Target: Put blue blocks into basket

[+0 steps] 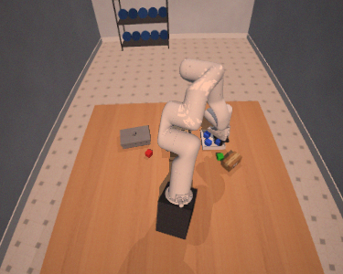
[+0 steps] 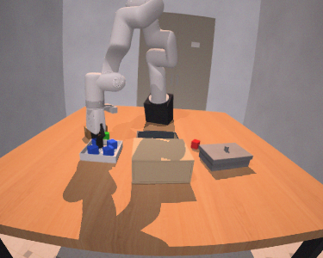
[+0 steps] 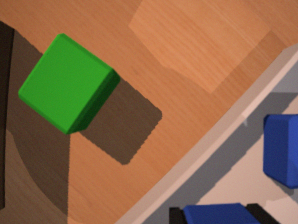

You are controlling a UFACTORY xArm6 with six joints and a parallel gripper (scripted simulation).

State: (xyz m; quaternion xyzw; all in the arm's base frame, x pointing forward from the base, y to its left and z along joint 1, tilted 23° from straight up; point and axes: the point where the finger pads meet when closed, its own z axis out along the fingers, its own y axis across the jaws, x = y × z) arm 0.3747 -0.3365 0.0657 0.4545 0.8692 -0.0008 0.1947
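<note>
My gripper is now 4 cm short of the white basket, 2 cm to the right of it and 2 cm above it. From my hand the other things lie so: green block 10 cm behind, 3 cm to the left, 2 cm below; then small brown box 16 cm behind, 3 cm to the right; then drawer 7 cm ahead, 25 cm to the left, 1 cm above.
</note>
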